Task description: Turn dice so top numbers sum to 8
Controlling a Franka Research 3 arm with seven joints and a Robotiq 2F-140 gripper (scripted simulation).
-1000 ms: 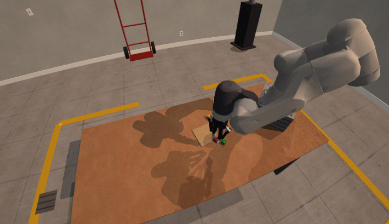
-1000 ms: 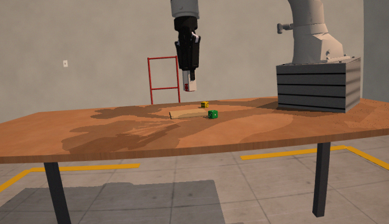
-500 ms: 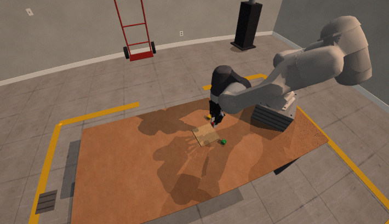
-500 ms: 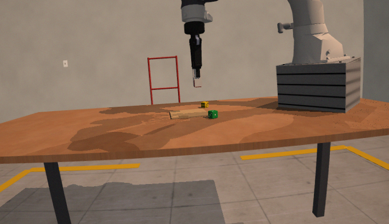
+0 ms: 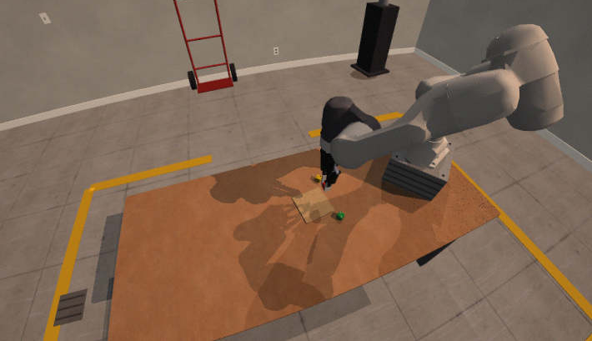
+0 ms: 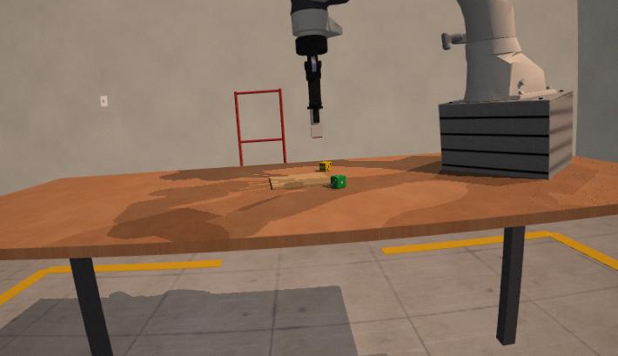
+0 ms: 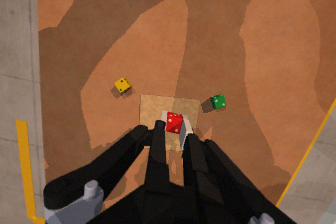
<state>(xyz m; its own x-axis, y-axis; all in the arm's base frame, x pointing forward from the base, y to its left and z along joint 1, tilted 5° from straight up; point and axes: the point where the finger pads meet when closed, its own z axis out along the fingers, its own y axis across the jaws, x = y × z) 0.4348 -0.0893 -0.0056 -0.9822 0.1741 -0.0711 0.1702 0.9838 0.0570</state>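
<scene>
Right now my hand is 140 mm above the tan mat, 50 mm short of it and 10 mm to the left of it. The rest, counted from my hand: green die (130 mm below, 100 mm to the left, 20 mm behind); red die (20 mm below); yellow die (130 mm below, 110 mm to the right, 40 mm behind).
</scene>
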